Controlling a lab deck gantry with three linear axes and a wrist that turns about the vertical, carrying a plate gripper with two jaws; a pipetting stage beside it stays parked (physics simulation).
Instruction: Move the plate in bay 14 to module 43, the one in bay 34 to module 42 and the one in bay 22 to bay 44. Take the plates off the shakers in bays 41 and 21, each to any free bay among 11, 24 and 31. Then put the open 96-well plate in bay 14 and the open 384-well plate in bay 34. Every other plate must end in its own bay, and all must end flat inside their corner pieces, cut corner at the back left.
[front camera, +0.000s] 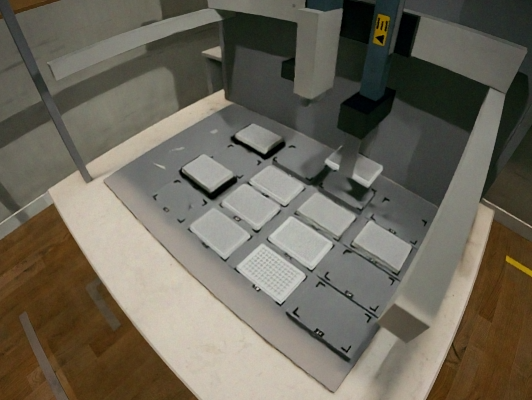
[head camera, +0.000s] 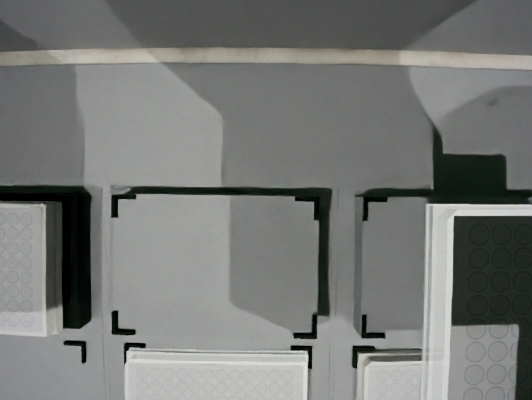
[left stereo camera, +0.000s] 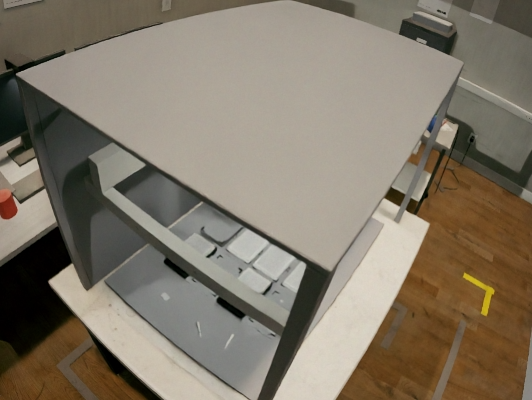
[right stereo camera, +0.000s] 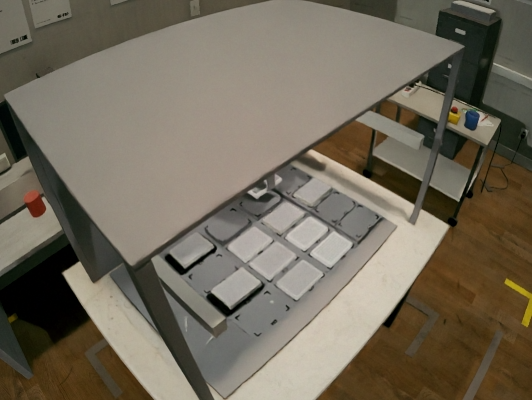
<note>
I see my gripper (front camera: 354, 164), a module 42 (head camera: 183, 265), a bay 14 (front camera: 344, 323), a module 43 (front camera: 342, 189), a bay 24 (front camera: 371, 287) and a bay 44 (front camera: 408, 226).
The module 42 is seen too in the front camera view (front camera: 300, 165) and in the left stereo camera view (left stereo camera: 221, 228). The bay 14 shows as well in the right stereo camera view (right stereo camera: 356, 222). The module 43 shows as well in the right stereo camera view (right stereo camera: 267, 202).
</note>
